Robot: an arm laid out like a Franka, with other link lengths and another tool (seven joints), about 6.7 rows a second.
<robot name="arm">
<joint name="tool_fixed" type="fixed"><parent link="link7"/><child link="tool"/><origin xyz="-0.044 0 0.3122" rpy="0 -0.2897 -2.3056"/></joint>
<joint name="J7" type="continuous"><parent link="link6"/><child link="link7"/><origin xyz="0.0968 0 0" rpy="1.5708 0 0"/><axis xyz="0 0 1"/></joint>
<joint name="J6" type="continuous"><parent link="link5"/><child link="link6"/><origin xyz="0 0 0" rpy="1.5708 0 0"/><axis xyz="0 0 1"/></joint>
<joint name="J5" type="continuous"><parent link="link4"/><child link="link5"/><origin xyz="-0.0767 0.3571 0" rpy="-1.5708 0 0"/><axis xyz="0 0 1"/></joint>
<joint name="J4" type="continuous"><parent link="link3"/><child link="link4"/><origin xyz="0.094 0 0" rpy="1.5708 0 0"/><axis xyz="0 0 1"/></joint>
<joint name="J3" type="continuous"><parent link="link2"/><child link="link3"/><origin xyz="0 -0.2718 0" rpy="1.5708 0 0"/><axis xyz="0 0 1"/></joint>
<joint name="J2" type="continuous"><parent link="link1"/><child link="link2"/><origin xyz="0 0 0" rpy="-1.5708 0 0"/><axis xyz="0 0 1"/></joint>
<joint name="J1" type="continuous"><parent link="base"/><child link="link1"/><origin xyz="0 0 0.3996" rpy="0 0 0"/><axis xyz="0 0 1"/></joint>
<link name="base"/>
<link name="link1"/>
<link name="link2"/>
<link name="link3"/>
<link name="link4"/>
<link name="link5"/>
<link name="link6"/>
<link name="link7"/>
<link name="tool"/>
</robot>
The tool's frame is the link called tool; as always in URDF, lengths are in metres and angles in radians. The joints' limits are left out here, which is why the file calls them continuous.
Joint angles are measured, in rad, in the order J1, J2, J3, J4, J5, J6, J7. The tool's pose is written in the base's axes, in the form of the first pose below.
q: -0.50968, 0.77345, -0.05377, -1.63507, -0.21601, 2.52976, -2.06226
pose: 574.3 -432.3 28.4 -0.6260 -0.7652 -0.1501 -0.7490 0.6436 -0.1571
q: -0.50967, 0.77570, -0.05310, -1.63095, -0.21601, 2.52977, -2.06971
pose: 576.0 -432.4 28.6 -0.6199 -0.7703 -0.1496 -0.7541 0.6375 -0.1578
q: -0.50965, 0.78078, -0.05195, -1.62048, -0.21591, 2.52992, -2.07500
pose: 579.7 -433.3 29.8 -0.6144 -0.7746 -0.1502 -0.7575 0.6323 -0.1624
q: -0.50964, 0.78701, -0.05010, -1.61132, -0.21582, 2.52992, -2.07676
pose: 582.6 -433.2 29.4 -0.6114 -0.7767 -0.1514 -0.7591 0.6297 -0.1648
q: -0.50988, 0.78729, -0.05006, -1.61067, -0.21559, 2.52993, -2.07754
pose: 582.7 -433.4 29.5 -0.6111 -0.7769 -0.1515 -0.7593 0.6294 -0.1650
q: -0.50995, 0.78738, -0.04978, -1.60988, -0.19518, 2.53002, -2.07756
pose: 583.2 -431.8 29.0 -0.6212 -0.7660 -0.1654 -0.7485 0.6425 -0.1642
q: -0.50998, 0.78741, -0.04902, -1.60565, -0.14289, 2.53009, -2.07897
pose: 585.7 -428.1 28.9 -0.6442 -0.7379 -0.2010 -0.7209 0.6737 -0.1629
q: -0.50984, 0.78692, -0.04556, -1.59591, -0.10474, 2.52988, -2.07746
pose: 591.8 -425.0 32.2 -0.6582 -0.7167 -0.2307 -0.6988 0.6955 -0.1672
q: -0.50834, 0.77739, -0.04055, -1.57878, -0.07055, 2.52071, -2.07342
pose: 602.8 -422.7 44.3 -0.6675 -0.6974 -0.2607 -0.6769 0.7143 -0.1778
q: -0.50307, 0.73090, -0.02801, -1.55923, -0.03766, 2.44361, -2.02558
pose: 610.8 -410.4 73.1 -0.7041 -0.6462 -0.2944 -0.6308 0.7596 -0.1587
